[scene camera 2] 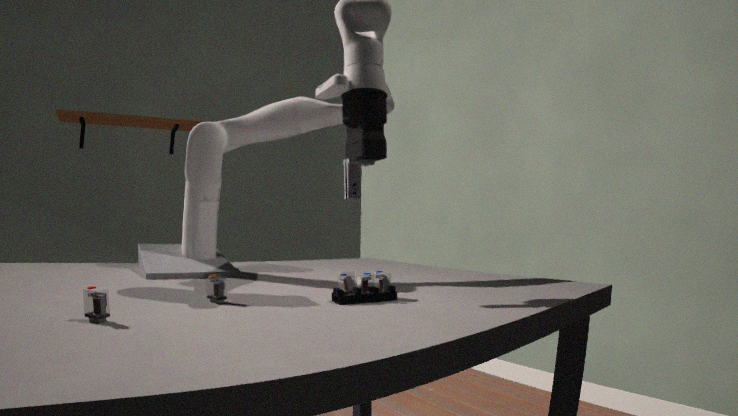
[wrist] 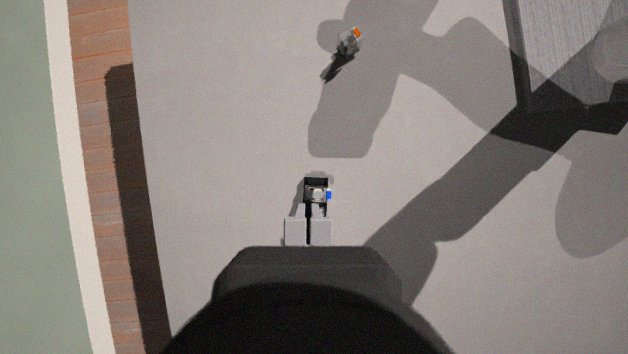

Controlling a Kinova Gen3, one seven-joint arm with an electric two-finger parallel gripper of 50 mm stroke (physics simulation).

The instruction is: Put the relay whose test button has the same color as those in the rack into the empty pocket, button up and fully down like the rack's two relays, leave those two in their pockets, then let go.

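Frame: origin at the arm's base, x back, y right, z up, level; millimetres.
Where they show: gripper, between the fingertips: (scene camera 2: 352,199) (wrist: 308,217); arm's base, origin of its link: (scene camera 2: 198,254) (wrist: 626,51).
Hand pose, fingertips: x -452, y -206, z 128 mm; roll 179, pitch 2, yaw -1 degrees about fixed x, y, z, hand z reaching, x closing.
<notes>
Each offset is from my fingertips to the top centre of the thing.
The black rack @(dx +4, dy -27, dz -147 mm) (scene camera 2: 364,298) (wrist: 316,180) stands on the table. In the scene view, three clear-cased relays with blue buttons stand in it, button up: a left relay @(dx +7, dy +4, dz -118 mm) (scene camera 2: 345,283), a middle relay @(dx +4, dy -27, dz -122 mm) (scene camera 2: 365,283) and a right relay @(dx +2, dy -59, dz -122 mm) (scene camera 2: 382,282). Whether all three sit equally deep or straight is too small to tell. In the wrist view, one blue-button relay (wrist: 316,194) shows at the rack's end; the fingers and gripper body hide the rest. My gripper (scene camera 2: 351,197) (wrist: 308,217) is shut and empty, well above the rack and apart from it.
An orange-button relay @(dx +54, dy +216, dz -126 mm) (scene camera 2: 217,290) (wrist: 349,42) stands left of the rack in the scene view. A red-button relay @(dx -58, dy +397, dz -126 mm) (scene camera 2: 96,305) stands farther left, nearer the front. The arm's base plate (scene camera 2: 175,274) (wrist: 555,45) is at the back. The table edge (scene camera 2: 465,334) curves past the rack's right side.
</notes>
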